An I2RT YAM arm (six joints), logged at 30 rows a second.
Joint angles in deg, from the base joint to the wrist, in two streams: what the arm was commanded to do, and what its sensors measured. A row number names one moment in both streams.
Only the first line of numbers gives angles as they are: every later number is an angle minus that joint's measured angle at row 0.
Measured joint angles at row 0: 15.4 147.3 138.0 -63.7 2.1 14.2
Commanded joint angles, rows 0 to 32: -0.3 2.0 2.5 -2.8 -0.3 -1.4; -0.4 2.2 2.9 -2.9 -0.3 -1.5; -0.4 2.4 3.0 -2.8 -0.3 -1.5; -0.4 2.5 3.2 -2.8 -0.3 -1.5; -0.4 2.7 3.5 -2.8 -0.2 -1.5; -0.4 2.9 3.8 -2.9 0.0 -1.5; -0.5 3.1 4.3 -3.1 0.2 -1.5; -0.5 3.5 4.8 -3.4 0.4 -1.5; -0.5 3.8 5.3 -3.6 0.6 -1.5; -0.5 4.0 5.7 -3.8 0.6 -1.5; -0.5 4.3 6.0 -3.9 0.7 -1.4; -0.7 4.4 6.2 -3.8 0.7 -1.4; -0.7 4.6 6.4 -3.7 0.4 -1.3; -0.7 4.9 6.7 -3.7 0.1 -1.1; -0.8 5.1 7.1 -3.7 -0.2 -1.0; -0.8 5.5 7.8 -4.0 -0.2 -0.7; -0.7 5.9 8.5 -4.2 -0.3 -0.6; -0.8 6.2 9.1 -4.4 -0.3 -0.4; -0.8 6.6 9.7 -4.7 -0.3 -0.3; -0.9 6.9 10.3 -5.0 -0.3 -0.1; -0.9 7.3 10.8 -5.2 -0.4 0.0; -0.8 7.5 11.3 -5.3 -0.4 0.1; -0.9 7.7 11.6 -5.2 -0.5 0.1; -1.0 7.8 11.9 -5.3 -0.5 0.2; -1.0 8.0 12.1 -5.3 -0.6 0.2; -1.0 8.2 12.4 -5.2 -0.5 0.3; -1.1 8.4 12.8 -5.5 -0.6 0.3; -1.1 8.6 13.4 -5.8 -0.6 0.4; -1.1 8.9 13.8 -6.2 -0.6 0.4; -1.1 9.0 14.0 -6.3 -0.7 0.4; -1.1 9.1 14.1 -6.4 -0.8 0.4; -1.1 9.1 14.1 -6.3 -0.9 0.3; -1.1 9.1 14.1 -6.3 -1.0 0.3
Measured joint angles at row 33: -0.7 8.0 13.0 -4.9 -0.4 0.3
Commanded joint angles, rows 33 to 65: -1.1 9.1 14.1 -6.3 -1.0 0.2; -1.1 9.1 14.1 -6.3 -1.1 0.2; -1.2 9.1 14.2 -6.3 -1.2 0.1; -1.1 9.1 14.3 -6.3 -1.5 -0.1; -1.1 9.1 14.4 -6.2 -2.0 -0.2; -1.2 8.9 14.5 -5.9 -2.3 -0.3; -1.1 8.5 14.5 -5.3 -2.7 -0.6; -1.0 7.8 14.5 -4.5 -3.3 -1.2; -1.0 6.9 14.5 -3.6 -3.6 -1.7; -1.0 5.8 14.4 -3.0 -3.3 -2.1; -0.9 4.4 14.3 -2.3 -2.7 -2.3; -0.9 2.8 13.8 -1.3 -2.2 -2.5; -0.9 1.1 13.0 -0.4 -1.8 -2.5; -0.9 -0.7 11.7 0.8 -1.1 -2.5; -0.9 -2.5 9.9 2.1 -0.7 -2.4; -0.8 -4.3 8.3 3.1 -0.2 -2.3; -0.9 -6.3 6.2 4.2 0.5 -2.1; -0.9 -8.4 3.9 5.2 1.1 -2.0; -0.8 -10.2 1.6 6.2 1.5 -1.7; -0.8 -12.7 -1.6 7.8 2.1 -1.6; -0.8 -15.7 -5.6 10.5 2.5 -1.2; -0.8 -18.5 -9.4 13.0 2.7 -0.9; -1.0 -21.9 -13.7 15.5 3.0 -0.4; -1.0 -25.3 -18.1 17.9 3.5 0.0; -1.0 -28.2 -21.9 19.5 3.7 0.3; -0.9 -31.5 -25.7 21.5 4.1 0.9; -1.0 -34.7 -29.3 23.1 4.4 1.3; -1.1 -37.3 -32.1 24.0 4.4 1.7; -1.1 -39.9 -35.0 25.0 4.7 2.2; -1.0 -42.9 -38.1 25.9 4.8 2.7; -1.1 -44.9 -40.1 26.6 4.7 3.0; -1.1 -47.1 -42.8 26.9 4.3 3.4; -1.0 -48.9 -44.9 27.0 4.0 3.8
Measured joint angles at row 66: -0.8 -45.4 -39.9 22.7 3.9 1.7
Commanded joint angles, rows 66 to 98: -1.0 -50.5 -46.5 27.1 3.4 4.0; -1.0 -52.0 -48.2 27.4 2.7 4.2; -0.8 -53.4 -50.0 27.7 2.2 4.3; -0.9 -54.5 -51.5 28.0 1.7 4.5; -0.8 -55.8 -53.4 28.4 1.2 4.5; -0.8 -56.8 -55.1 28.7 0.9 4.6; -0.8 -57.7 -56.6 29.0 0.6 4.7; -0.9 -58.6 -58.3 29.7 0.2 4.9; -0.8 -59.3 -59.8 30.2 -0.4 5.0; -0.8 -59.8 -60.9 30.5 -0.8 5.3; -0.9 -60.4 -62.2 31.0 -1.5 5.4; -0.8 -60.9 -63.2 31.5 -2.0 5.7; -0.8 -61.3 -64.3 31.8 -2.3 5.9; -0.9 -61.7 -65.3 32.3 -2.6 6.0; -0.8 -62.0 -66.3 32.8 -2.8 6.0; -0.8 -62.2 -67.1 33.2 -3.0 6.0; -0.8 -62.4 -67.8 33.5 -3.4 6.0; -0.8 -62.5 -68.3 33.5 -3.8 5.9; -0.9 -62.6 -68.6 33.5 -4.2 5.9; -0.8 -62.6 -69.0 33.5 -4.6 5.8; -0.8 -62.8 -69.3 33.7 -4.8 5.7; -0.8 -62.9 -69.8 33.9 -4.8 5.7; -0.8 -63.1 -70.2 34.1 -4.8 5.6; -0.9 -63.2 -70.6 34.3 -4.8 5.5; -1.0 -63.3 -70.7 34.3 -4.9 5.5; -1.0 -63.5 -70.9 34.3 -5.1 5.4; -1.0 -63.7 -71.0 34.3 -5.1 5.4; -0.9 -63.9 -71.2 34.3 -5.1 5.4; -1.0 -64.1 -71.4 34.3 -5.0 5.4; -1.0 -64.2 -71.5 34.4 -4.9 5.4; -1.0 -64.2 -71.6 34.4 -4.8 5.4; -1.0 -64.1 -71.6 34.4 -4.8 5.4; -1.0 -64.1 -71.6 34.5 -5.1 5.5
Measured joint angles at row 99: -0.8 -62.6 -70.8 33.4 -4.3 5.3
